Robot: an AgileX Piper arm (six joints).
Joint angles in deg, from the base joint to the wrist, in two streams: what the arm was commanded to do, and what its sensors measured. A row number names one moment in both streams.
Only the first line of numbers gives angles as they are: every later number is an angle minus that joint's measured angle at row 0.
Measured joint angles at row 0: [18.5, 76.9, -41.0, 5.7, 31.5, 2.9]
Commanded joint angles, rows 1 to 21: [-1.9, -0.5, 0.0, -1.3, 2.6, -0.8]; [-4.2, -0.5, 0.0, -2.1, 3.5, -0.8]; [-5.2, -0.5, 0.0, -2.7, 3.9, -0.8]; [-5.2, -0.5, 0.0, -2.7, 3.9, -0.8]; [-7.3, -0.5, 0.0, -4.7, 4.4, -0.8]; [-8.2, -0.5, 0.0, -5.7, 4.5, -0.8]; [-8.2, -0.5, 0.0, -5.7, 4.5, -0.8]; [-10.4, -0.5, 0.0, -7.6, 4.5, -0.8]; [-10.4, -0.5, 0.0, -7.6, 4.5, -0.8]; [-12.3, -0.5, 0.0, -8.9, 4.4, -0.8]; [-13.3, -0.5, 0.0, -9.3, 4.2, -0.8]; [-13.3, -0.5, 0.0, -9.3, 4.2, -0.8]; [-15.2, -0.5, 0.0, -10.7, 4.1, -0.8]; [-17.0, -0.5, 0.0, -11.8, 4.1, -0.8]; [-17.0, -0.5, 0.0, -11.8, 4.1, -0.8]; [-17.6, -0.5, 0.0, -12.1, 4.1, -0.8]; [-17.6, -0.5, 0.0, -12.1, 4.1, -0.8]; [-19.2, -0.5, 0.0, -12.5, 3.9, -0.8]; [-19.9, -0.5, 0.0, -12.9, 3.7, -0.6]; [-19.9, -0.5, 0.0, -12.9, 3.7, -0.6]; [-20.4, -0.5, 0.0, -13.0, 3.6, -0.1]
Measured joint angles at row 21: [-19.3, 0.0, 0.0, -12.2, 4.0, -0.1]
